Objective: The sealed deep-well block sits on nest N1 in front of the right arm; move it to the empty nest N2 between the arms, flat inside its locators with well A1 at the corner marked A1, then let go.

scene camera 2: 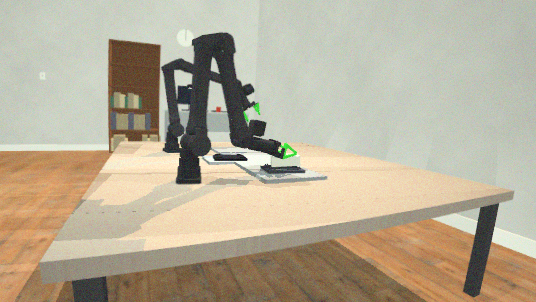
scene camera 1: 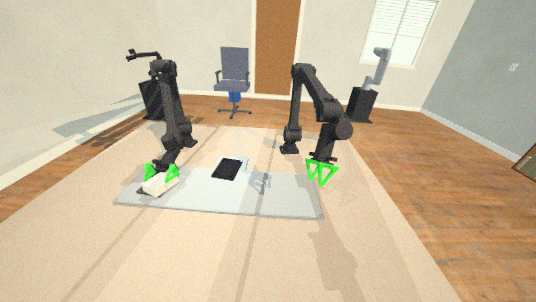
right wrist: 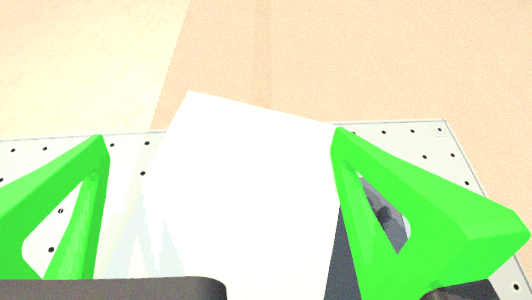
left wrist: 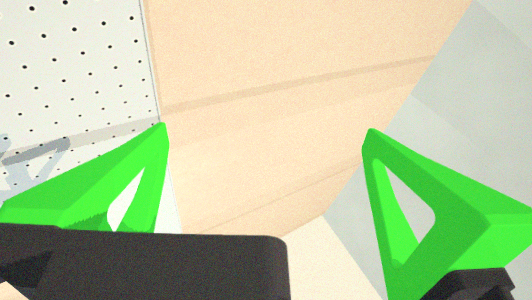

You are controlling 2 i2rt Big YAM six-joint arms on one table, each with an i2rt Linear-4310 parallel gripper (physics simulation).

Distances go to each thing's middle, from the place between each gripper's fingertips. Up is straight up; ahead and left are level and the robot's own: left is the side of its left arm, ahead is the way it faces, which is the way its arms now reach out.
Now: the white block (right wrist: 246, 195) 100 mm behind my left hand, 660 mm to the right of it and 170 mm below it.
The white block is 4 cm below my right hand and 3 cm behind it.
